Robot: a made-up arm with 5 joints. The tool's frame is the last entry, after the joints.
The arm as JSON. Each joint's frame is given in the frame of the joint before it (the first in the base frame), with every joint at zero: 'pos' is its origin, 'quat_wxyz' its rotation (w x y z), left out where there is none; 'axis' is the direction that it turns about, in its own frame. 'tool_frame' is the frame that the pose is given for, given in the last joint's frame.
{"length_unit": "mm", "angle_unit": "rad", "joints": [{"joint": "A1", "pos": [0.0, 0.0, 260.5], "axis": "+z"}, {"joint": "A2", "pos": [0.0, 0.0, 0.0], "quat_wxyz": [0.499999, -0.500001, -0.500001, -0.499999], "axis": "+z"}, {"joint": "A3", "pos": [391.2, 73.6, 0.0], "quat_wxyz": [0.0, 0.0, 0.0, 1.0], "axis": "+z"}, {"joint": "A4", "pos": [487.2, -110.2, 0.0], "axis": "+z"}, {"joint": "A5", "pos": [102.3, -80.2, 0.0], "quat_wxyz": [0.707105, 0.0, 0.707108, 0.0], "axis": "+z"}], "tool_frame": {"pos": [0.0, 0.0, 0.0], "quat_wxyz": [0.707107, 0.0, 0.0, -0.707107]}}
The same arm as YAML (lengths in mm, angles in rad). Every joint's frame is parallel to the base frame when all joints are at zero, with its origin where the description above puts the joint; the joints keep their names.
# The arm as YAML. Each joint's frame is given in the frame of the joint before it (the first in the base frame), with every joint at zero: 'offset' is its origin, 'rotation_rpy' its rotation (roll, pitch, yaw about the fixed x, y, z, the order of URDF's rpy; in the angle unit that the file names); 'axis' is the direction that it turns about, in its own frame. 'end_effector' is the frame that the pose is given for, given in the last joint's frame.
length_unit: mm
angle_unit: rad
chain:
  - id: A1
    offset: [0.0, 0.0, 260.5]
    rotation_rpy: [0.0, 0.0, 0.0]
    axis: "+z"
  - id: A2
    offset: [0.0, 0.0, 0.0]
    rotation_rpy: [0.0, 0.0, 0.0]
    axis: "+y"
  - id: A3
    offset: [73.6, 0.0, 391.2]
    rotation_rpy: [0.0, 0.0, 0.0]
    axis: "+y"
  - id: A4
    offset: [110.2, 0.0, -487.2]
    rotation_rpy: [0.0, 0.0, 0.0]
    axis: "+y"
  - id: A5
    offset: [80.2, 0.0, -102.3]
    rotation_rpy: [0.0, 0.0, 0.0]
    axis: "-z"
end_effector:
  offset: [0.0, 0.0, 0.0]
  rotation_rpy: [3.1416, 0.0, 0.0]

